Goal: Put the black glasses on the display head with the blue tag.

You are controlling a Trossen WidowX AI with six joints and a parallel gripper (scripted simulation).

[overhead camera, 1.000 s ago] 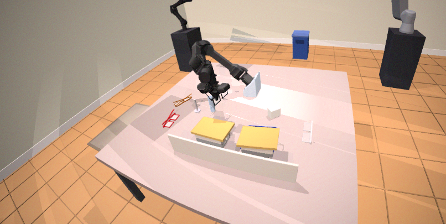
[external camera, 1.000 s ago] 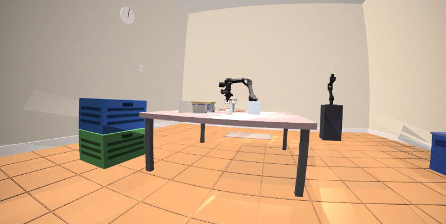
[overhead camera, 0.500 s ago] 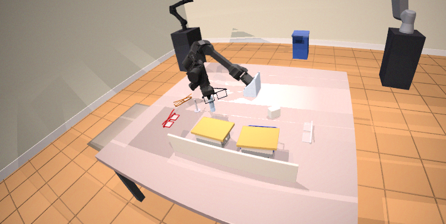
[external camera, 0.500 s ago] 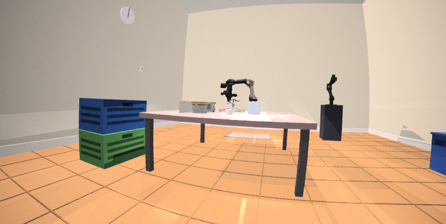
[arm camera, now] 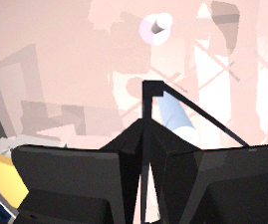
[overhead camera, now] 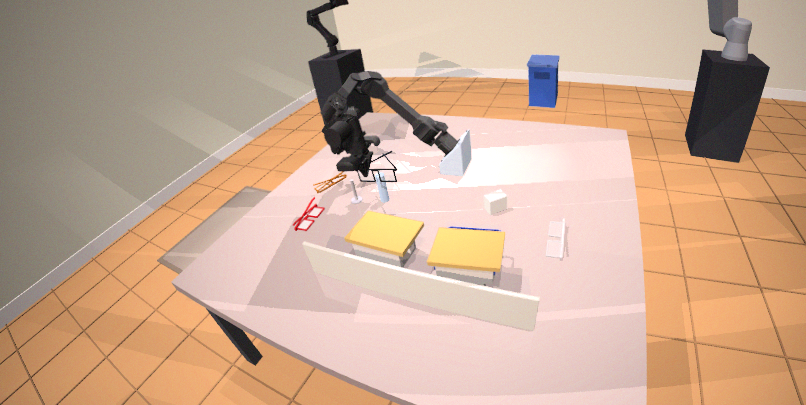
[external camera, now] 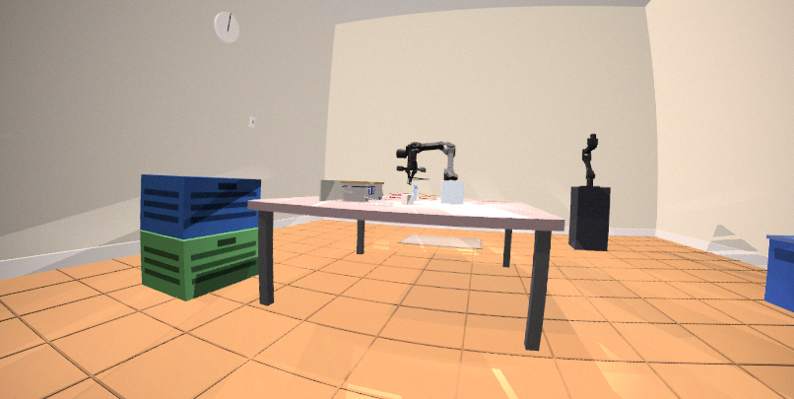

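Now: gripper tip 70 mm to the left of the round stand and 90 mm above it. From my gripper tip the other things lie so: white cube: 110 mm behind, 390 mm to the left, 90 mm below; pale blue cylinder: 40 mm behind, 20 mm to the left, 60 mm below; low white wall: 300 mm ahead, 310 mm to the left, 60 mm below.
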